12 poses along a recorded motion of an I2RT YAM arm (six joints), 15 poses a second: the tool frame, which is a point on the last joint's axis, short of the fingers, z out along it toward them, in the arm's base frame.
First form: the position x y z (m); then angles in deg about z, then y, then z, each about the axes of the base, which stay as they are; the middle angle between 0 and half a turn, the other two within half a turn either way.
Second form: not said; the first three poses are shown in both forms.
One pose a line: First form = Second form
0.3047 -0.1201 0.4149 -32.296 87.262 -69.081 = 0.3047 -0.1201 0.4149 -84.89 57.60 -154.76
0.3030 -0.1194 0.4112 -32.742 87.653 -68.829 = 0.3030 -0.1194 0.4112 -85.67 57.18 -155.19
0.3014 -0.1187 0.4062 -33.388 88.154 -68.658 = 0.3014 -0.1187 0.4062 -86.65 56.57 -155.86
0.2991 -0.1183 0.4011 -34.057 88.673 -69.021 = 0.2991 -0.1183 0.4011 -87.63 55.92 -157.06
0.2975 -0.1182 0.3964 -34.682 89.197 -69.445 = 0.2975 -0.1182 0.3964 -88.59 55.31 -158.28
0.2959 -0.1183 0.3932 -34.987 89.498 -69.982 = 0.2959 -0.1183 0.3932 -89.12 55.01 -159.26
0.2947 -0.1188 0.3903 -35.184 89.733 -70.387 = 0.2947 -0.1188 0.3903 -89.54 54.82 -160.01
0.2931 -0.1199 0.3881 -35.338 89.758 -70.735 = 0.2931 -0.1199 0.3881 -89.58 54.66 -160.39
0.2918 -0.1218 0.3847 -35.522 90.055 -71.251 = 0.2918 -0.1218 0.3847 -90.09 54.48 -161.33
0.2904 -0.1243 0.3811 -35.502 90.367 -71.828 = 0.2904 -0.1243 0.3811 -90.63 54.50 -162.34
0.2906 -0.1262 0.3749 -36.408 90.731 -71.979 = 0.2906 -0.1262 0.3749 -91.23 53.59 -162.97
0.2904 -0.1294 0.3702 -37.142 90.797 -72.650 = 0.2904 -0.1294 0.3702 -91.32 52.85 -163.70
